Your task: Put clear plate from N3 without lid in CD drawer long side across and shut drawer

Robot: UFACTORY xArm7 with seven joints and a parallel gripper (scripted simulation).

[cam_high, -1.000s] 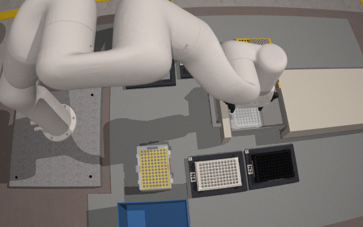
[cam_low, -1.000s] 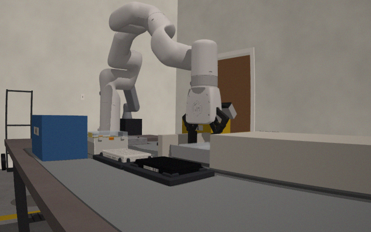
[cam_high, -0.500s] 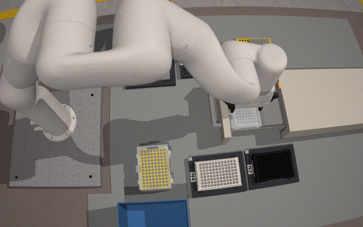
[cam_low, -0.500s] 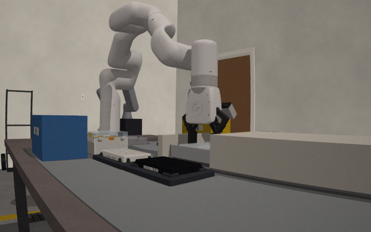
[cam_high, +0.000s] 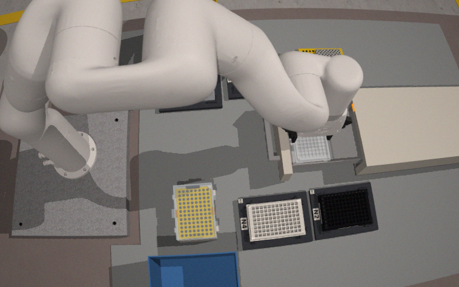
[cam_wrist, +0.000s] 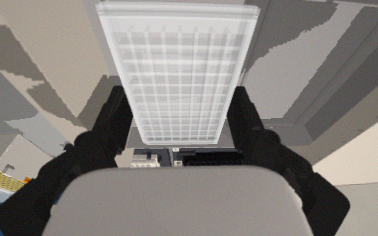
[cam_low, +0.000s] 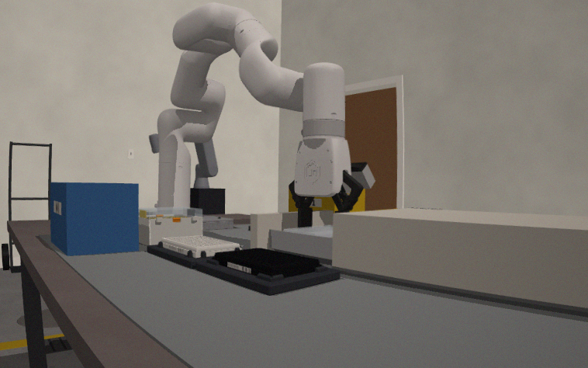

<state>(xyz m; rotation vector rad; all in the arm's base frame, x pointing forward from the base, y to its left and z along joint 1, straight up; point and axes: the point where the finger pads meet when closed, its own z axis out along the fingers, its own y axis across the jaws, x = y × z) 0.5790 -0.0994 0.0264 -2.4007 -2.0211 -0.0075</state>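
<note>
Now: the clear plate 1 cm below my hand. Round my hand: black plate: 19 cm to the right, 4 cm ahead, 3 cm below; then yellow rack: 17 cm to the left, 9 cm ahead, 1 cm above; then drawer: 3 cm ahead, 2 cm below, 1 cm to the right.
</note>
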